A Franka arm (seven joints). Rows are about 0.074 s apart.
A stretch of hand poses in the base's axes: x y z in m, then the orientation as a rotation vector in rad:
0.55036, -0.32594, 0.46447, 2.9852, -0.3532, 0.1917
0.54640, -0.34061, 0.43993, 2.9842, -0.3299, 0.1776
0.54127, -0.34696, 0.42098, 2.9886, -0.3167, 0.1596
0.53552, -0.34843, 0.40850, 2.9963, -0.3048, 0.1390
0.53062, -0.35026, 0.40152, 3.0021, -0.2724, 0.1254
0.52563, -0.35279, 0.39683, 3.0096, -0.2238, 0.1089
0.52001, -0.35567, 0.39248, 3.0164, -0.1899, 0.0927
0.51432, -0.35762, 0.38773, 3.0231, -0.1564, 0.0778
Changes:
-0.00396, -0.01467, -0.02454, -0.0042, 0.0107, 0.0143
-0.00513, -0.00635, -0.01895, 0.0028, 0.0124, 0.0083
-0.00575, -0.00147, -0.01248, 0.0065, 0.0138, 0.0077
-0.00490, -0.00183, -0.00698, 0.0021, 0.0103, 0.0212
-0.00499, -0.00253, -0.00469, 0.0027, 0.0128, 0.0318
-0.00562, -0.00288, -0.00435, 0.0040, 0.0119, 0.0221
-0.00569, -0.00195, -0.00475, 0.0044, 0.0110, 0.0218

